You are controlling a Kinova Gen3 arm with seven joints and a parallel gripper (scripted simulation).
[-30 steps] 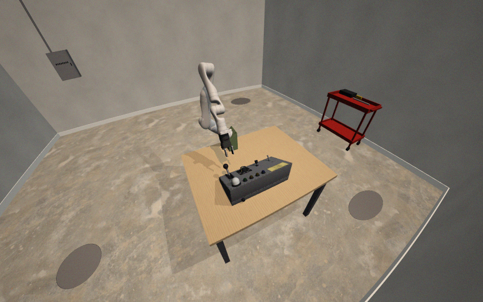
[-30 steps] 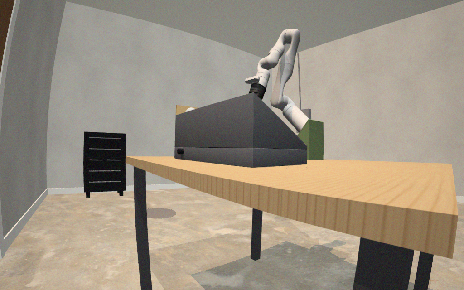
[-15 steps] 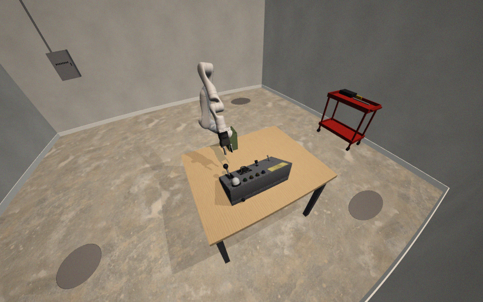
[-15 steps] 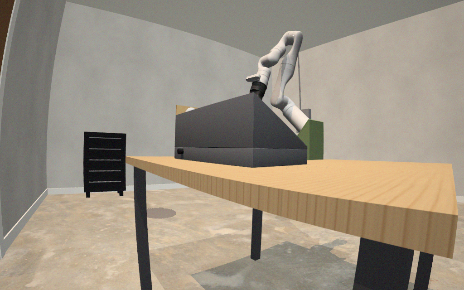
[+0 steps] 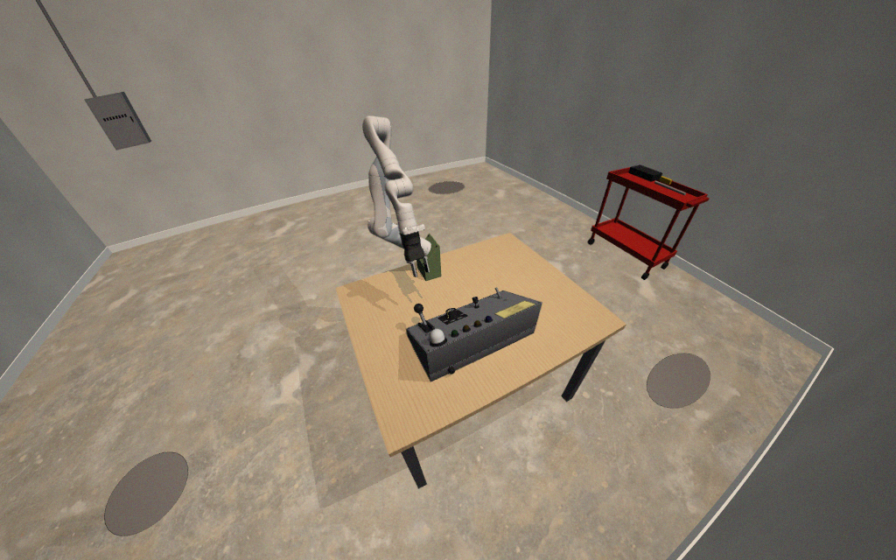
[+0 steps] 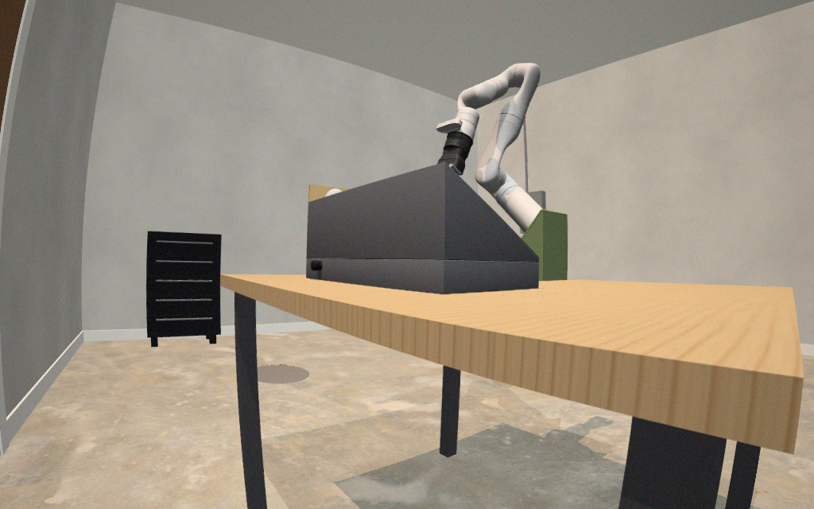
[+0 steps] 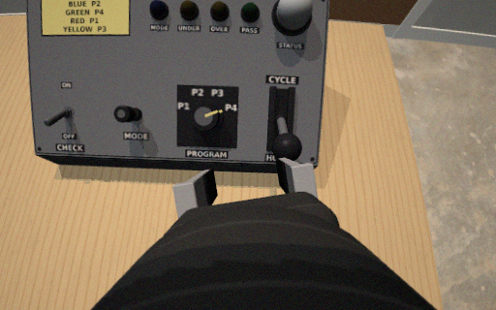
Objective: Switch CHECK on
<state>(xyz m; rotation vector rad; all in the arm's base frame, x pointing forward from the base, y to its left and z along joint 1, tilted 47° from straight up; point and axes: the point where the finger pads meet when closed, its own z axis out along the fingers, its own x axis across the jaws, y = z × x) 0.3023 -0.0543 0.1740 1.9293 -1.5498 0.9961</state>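
Now: the check toggle 290 mm to the left of my hand, 160 mm below it and 160 mm ahead of it. Round my hand: mode knob 170 mm to the left, 150 mm below, 150 mm ahead; then cycle lever 150 mm below, 100 mm ahead, 60 mm to the right; then program dial 160 mm below, 150 mm ahead, 40 mm to the left.
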